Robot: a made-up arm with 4 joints.
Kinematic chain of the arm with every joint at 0, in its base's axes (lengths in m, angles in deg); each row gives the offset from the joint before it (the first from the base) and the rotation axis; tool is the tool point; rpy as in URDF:
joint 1: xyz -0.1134 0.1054 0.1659 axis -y
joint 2: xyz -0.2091 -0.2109 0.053 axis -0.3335 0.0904 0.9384
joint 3: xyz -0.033 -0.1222 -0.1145 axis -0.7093 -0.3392 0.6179
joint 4: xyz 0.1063 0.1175 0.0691 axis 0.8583 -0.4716 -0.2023
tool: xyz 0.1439 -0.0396 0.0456 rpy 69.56 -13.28 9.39
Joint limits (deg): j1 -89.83..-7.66 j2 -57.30..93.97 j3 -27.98..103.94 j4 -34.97..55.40
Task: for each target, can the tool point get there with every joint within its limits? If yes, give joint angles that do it. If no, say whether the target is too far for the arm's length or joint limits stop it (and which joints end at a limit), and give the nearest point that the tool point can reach.
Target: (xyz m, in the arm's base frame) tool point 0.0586 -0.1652 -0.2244
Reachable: no: joint limits stop it (at a limit: joint 3) | nearest point -0.0809 -0.1370 0.0922 | short by 0.347 m
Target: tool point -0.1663 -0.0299 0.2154
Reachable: yes | joints -22.46 -37.44 57.02 6.01
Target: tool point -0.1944 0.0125 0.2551
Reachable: yes | joints -48.08 -32.93 75.63 32.72
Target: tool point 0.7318 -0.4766 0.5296
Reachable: no: too far | nearest point -0.0697 -0.2667 0.2995 | short by 0.860 m
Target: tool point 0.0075 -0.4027 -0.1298
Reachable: no: joint limits stop it (at a limit: joint 1, joint 3) | nearest point -0.0907 -0.2461 0.1244 | short by 0.314 m
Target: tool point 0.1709 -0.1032 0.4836
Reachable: no: joint limits stop it (at a limit: joint 1, joint 2, joint 4) | nearest point -0.1294 -0.0466 0.4325 | short by 0.310 m
